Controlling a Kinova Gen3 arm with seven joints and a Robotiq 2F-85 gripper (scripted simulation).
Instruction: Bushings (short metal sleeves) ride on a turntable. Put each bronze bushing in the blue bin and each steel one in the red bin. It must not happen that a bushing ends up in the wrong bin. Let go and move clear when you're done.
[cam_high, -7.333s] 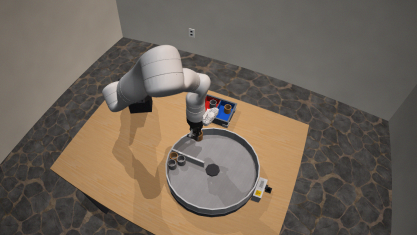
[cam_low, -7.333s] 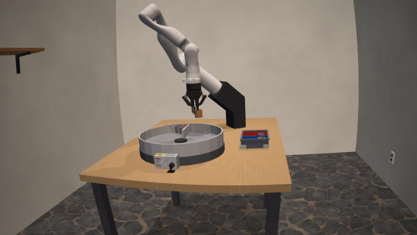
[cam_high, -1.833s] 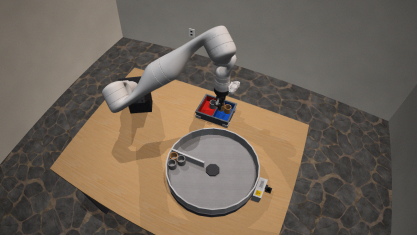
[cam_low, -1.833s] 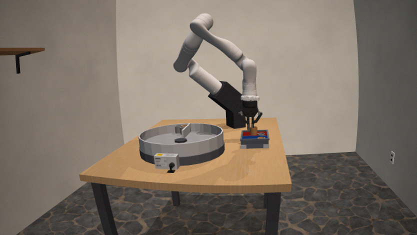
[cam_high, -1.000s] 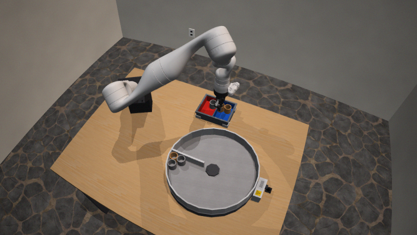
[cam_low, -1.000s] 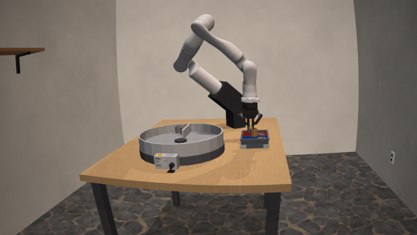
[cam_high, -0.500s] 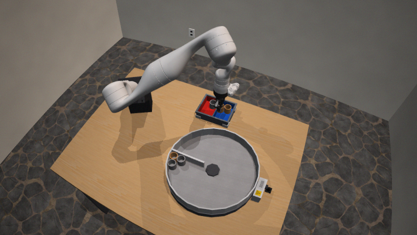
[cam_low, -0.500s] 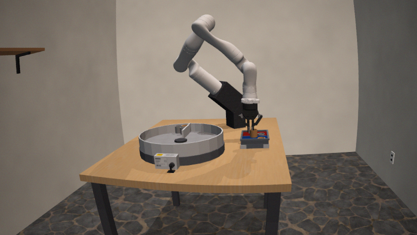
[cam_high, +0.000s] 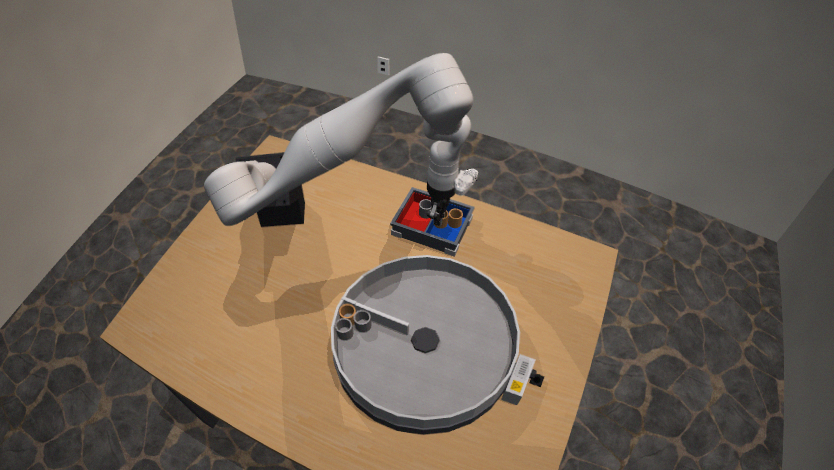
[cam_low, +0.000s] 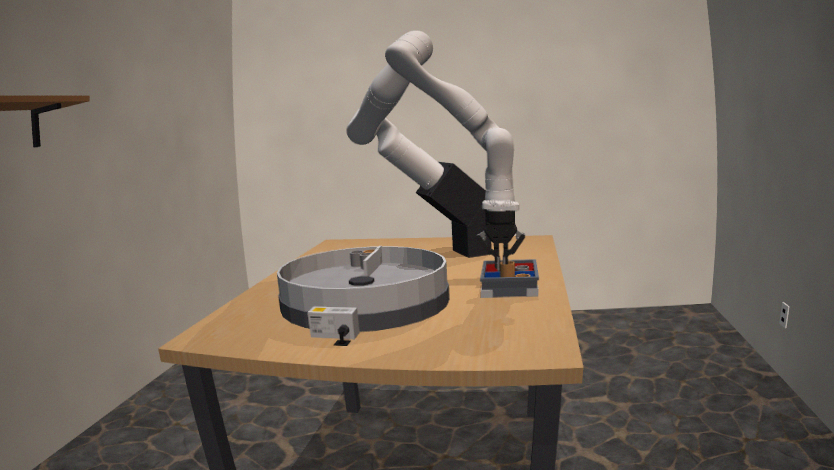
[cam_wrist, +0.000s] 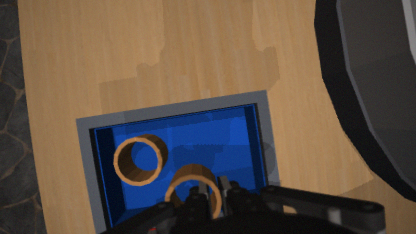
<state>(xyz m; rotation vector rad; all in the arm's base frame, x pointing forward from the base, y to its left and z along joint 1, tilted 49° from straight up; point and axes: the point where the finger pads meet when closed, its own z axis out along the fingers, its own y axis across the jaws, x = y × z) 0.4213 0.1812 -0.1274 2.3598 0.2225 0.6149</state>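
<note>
Now: hand 20 mm past the two-part bin, 20 mm to the right of it and 50 mm above it. Also, from my hand: turntable 110 mm ahead, 340 mm to the right, 20 mm below.
</note>
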